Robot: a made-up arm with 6 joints.
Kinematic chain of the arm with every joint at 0, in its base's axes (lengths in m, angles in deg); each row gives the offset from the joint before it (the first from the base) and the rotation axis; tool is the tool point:
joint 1: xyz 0 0 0.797 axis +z
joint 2: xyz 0.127 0 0 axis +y
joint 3: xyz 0 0 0.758 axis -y
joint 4: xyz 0 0 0.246 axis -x
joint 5: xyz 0.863 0 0 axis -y
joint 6: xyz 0.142 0 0 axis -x
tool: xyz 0 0 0
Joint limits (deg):
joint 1: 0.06..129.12
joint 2: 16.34..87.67
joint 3: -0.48..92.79
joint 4: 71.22..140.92
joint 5: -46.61..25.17
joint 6: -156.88..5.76
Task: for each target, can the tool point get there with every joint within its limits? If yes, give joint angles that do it. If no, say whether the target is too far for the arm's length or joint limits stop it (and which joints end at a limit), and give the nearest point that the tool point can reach.
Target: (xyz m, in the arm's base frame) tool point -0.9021 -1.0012 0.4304
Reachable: no: joint limits stop it (at a limit: joint 1, joint 2, joint 3, joint 5) | nearest point -0.7391 0.8416 -0.1566 | short by 1.941 m
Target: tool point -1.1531 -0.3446 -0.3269
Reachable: no: joint limits stop it (at a limit: joint 1, joint 2, joint 3, joint 5) | nearest point -0.7524 0.8444 -0.1563 | short by 1.266 m
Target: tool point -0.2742 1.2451 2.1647
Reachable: yes | joints 100.41 39.85 76.03 92.89 18.38 -41.40
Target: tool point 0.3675 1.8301 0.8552
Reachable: yes | joints 77.70 73.97 53.18 132.75 17.20 -112.40
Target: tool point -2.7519 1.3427 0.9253
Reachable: no: too far | nearest point -1.2494 1.4421 0.8832 | short by 1.506 m
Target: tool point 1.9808 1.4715 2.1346
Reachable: no: too far | nearest point 1.3533 1.0053 1.6879 | short by 0.900 m
